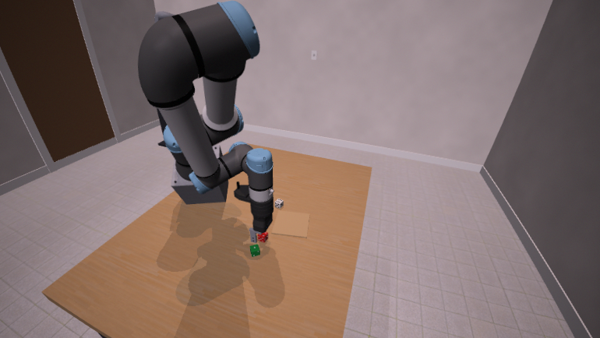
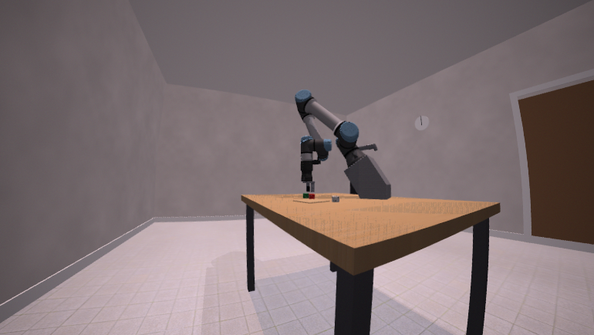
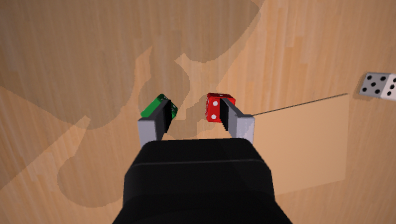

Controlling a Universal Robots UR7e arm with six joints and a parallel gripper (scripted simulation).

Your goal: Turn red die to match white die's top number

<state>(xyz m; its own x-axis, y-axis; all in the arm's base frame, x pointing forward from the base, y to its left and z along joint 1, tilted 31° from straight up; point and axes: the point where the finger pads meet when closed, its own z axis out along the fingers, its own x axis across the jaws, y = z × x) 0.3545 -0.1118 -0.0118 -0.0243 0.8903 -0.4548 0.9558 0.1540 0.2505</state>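
The red die is 40 mm below my hand, 30 mm to the left of it and 10 mm ahead of it. Also, from my hand: white die (240 mm to the left, 40 mm below, 20 mm behind); then green die (40 mm to the right, 40 mm below, 10 mm ahead); then tan mat (150 mm to the left, 70 mm ahead, 60 mm below).
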